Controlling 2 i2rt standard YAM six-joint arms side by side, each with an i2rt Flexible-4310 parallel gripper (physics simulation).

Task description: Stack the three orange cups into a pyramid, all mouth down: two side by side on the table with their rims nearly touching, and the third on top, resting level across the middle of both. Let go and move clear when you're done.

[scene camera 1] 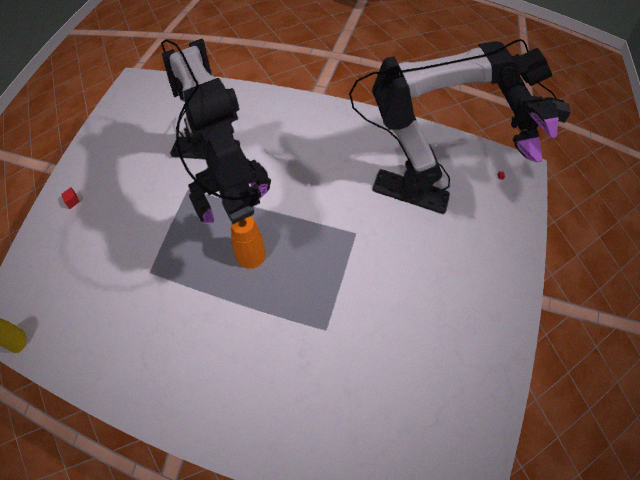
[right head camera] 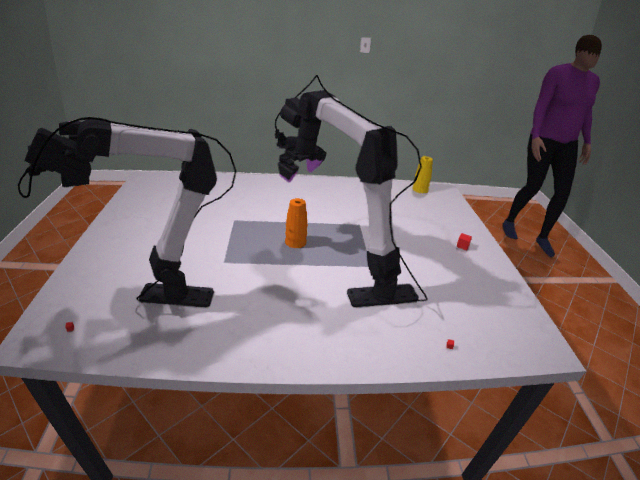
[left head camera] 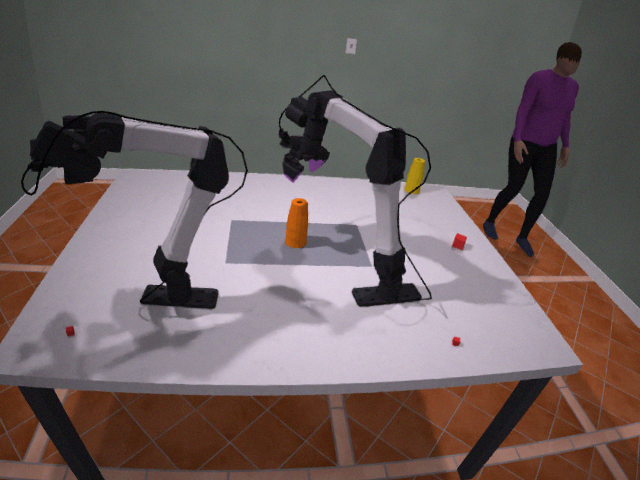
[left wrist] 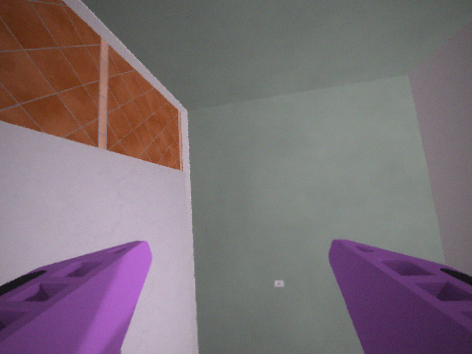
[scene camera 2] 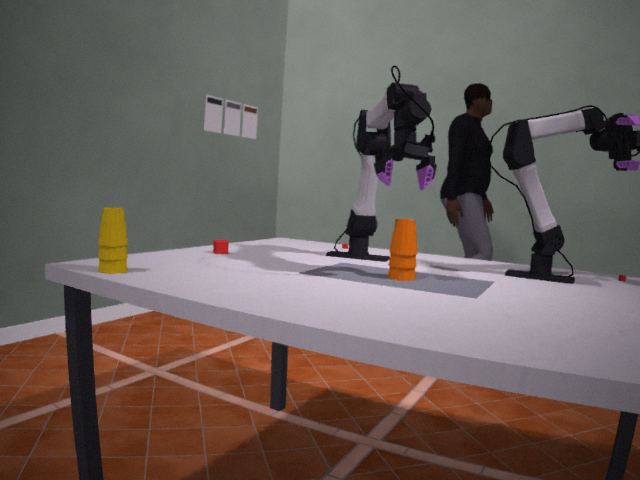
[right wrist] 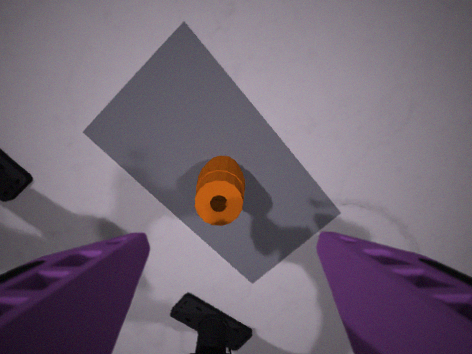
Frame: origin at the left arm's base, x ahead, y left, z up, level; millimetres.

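Where they show: left gripper, fingertip midpoint: (scene camera 1: 546,150) (left wrist: 239,248) (scene camera 2: 638,143); right gripper, fingertip midpoint: (right head camera: 298,176) (left head camera: 301,176) (scene camera 2: 405,187) (right wrist: 233,240); left arm's base, origin of the base link: (scene camera 1: 411,192) (right head camera: 176,296) (left head camera: 180,297) (scene camera 2: 539,278); right arm's base, origin of the base link: (right head camera: 382,296) (left head camera: 386,295) (scene camera 2: 357,257) (right wrist: 213,320).
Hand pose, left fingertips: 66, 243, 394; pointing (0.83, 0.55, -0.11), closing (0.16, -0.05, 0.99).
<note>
Each offset is from my left fingertips to the top centre of the thing, as dx, dy, dz. Level surfaces: height alone.
The orange cups @(+240, -557, -242) (left head camera: 296,224) (right head camera: 296,224) (scene camera 1: 249,248) (scene camera 2: 402,250) (right wrist: 220,190) stand nested in one upright stack, mouth down, on the grey mat @(dz -393) (left head camera: 248,248) (scene camera 1: 310,304) (right wrist: 165,90). The hole in the top cup's base shows in the right wrist view. My right gripper (left head camera: 303,174) (right head camera: 300,174) (scene camera 2: 405,187) (right wrist: 233,240) is open and empty, pointing down above the stack with a gap between. My left gripper (scene camera 1: 545,147) (scene camera 2: 631,142) (left wrist: 239,248) is open and empty, raised far off by the table's side edge; its fingers are hidden in both head camera views.
A stack of yellow cups @(+713, -1097, -242) (left head camera: 415,176) (right head camera: 422,175) (scene camera 1: 11,335) (scene camera 2: 112,240) stands near a far table corner. A larger red cube @(+271, -1156, -354) (left head camera: 459,241) (scene camera 1: 69,197) (scene camera 2: 220,246) and two small red cubes @(-223, +0, -378) (left head camera: 70,330) @(-203, -972, -378) (left head camera: 455,341) lie on the table @(dz -394) (left head camera: 310,356). Two people stand beyond the table.
</note>
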